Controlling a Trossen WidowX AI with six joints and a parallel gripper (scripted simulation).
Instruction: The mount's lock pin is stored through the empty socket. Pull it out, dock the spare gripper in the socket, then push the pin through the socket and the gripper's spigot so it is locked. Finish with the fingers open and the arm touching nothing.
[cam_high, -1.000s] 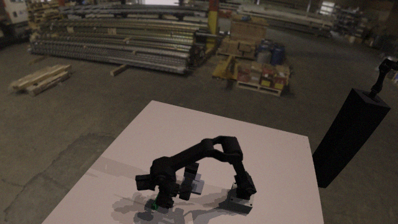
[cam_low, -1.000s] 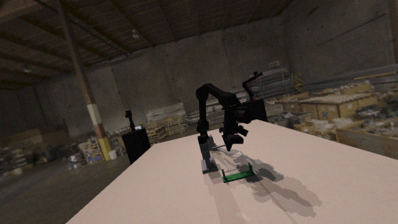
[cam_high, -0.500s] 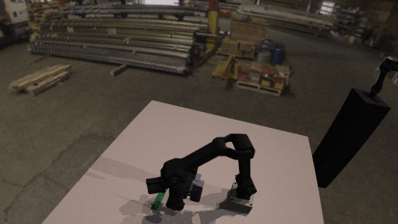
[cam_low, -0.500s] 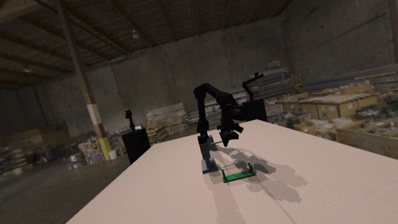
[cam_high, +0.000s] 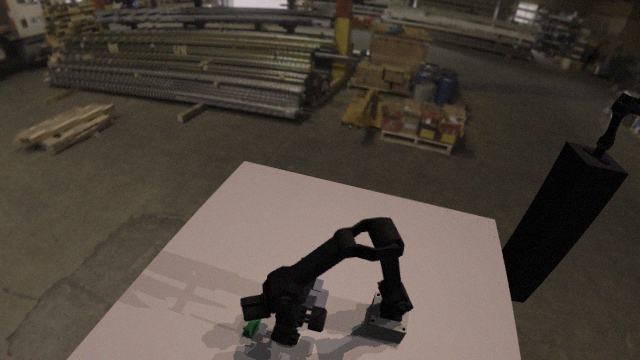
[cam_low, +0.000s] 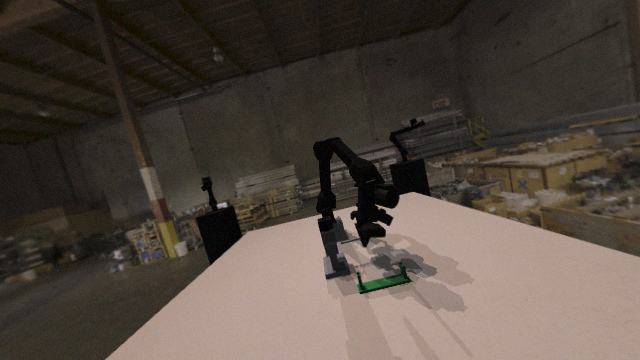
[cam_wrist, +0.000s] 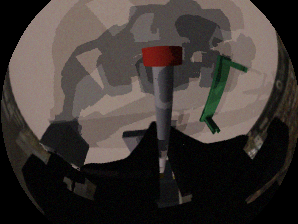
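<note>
My gripper tip is now 1 cm past the grey mount and 11 cm to the left of it. The rest, counted from my gripper tip: green cradle: 12 cm ahead, 3 cm below; then spare gripper: 1 cm behind, 11 cm to the right, 7 cm above.
</note>
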